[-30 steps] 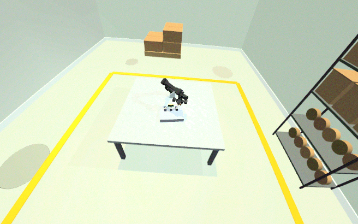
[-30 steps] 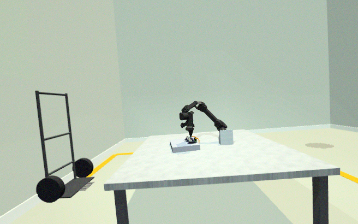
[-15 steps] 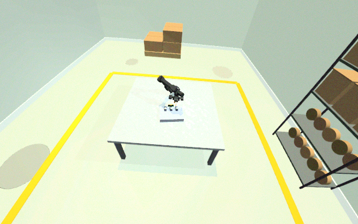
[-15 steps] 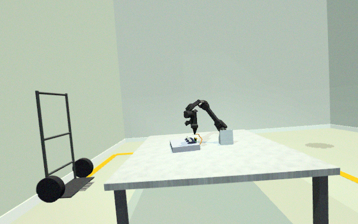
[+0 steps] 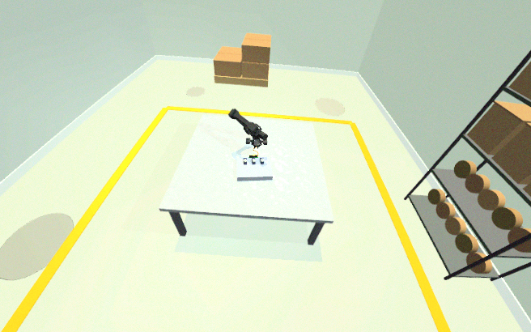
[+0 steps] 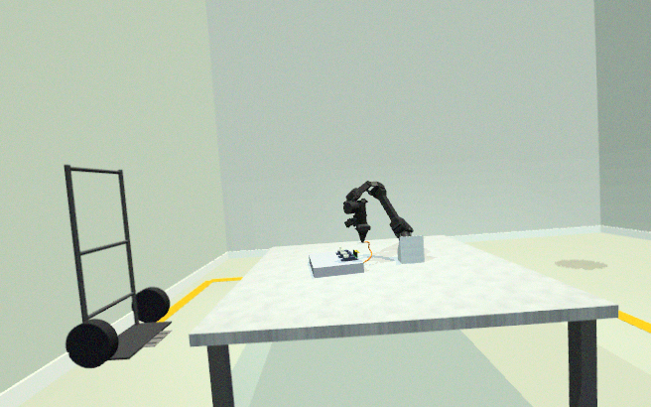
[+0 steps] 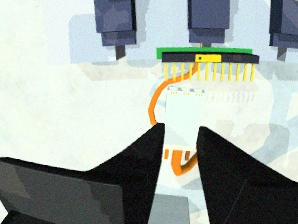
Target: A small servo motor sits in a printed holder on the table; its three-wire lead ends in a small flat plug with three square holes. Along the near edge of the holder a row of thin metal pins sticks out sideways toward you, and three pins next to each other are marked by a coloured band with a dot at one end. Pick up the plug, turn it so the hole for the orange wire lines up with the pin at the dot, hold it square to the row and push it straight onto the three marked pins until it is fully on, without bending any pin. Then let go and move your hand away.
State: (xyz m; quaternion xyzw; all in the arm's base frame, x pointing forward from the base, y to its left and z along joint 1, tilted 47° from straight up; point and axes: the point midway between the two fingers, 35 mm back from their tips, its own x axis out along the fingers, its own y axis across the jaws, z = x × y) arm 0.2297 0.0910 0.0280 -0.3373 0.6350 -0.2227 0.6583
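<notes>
Now: the yellow band 50 mm below my gripper tip, 40 mm ahead of it and 20 mm to the right of it. From my gripper tip the other things lie so: dark dot 50 mm below, 40 mm ahead, 10 mm to the right; grey printed holder 190 mm ahead, 100 mm below, 20 mm to the left.
</notes>
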